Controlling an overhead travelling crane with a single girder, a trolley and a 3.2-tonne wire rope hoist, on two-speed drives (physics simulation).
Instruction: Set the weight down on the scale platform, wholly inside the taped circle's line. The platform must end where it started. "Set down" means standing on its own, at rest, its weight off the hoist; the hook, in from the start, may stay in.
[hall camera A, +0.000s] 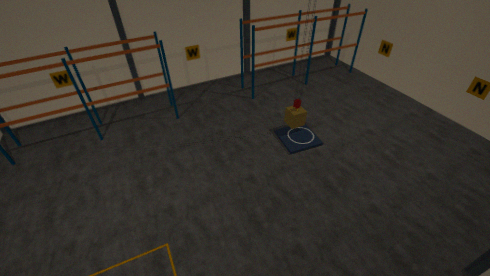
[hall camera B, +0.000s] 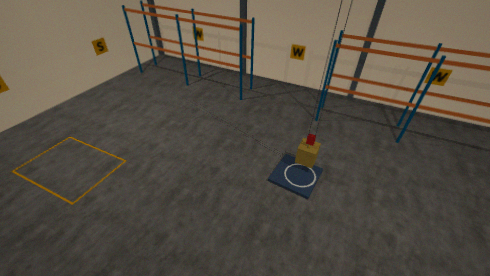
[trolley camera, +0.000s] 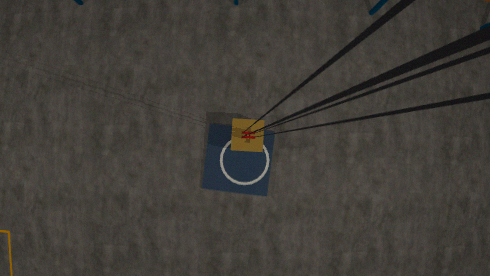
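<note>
The yellow weight (hall camera A: 295, 118) (hall camera B: 307, 155) (trolley camera: 255, 145) hangs upright from the red hook block (hall camera A: 297, 103) (hall camera B: 311, 139) (trolley camera: 248, 135), low over the back edge of the blue scale platform (hall camera A: 294, 148) (hall camera B: 277, 176) (trolley camera: 212, 175). In the trolley view it covers the upper part of the white taped circle (hall camera A: 300, 143) (hall camera B: 301, 187) (trolley camera: 244, 184), and its upper side reaches a little past the platform's upper edge. Its shadow lies to its left, partly on the platform and partly on the floor. The hook's grip itself is too small to make out.
Blue and orange racks (hall camera A: 253, 62) (hall camera B: 241, 62) stand along the W wall, with another rack (hall camera A: 82, 100) (hall camera B: 420, 102) beside them. A yellow floor outline (hall camera A: 130, 259) (hall camera B: 42, 187) (trolley camera: 10, 252) lies well away from the platform. The hoist ropes run up from the hook block.
</note>
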